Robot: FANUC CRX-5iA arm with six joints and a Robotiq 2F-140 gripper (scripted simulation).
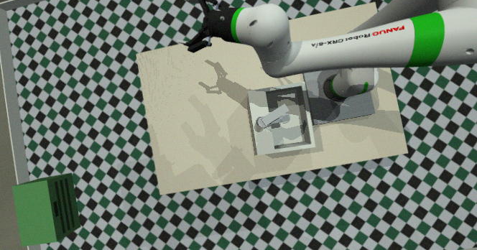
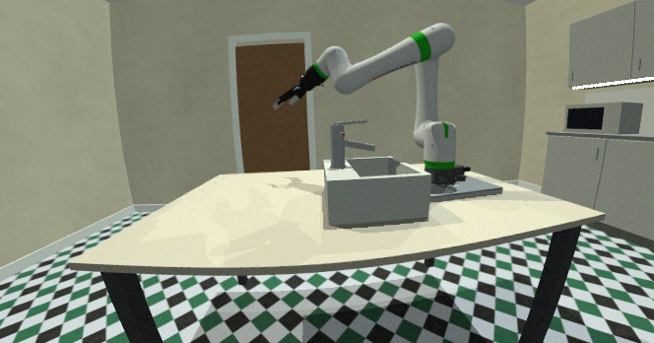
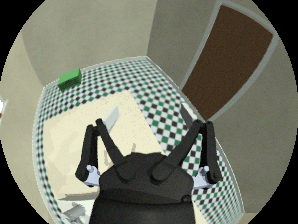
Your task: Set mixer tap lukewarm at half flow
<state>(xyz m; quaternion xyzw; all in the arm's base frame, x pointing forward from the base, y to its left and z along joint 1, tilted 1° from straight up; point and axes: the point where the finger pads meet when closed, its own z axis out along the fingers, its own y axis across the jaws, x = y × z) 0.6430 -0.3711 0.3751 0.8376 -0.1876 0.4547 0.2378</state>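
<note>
My gripper is now 240 mm past the lever, 420 mm to the right of it and 110 mm above it. Round my hand: grey mixer tap 210 mm behind, 430 mm to the left, 160 mm below; sink basin 300 mm behind, 460 mm to the left, 350 mm below.
</note>
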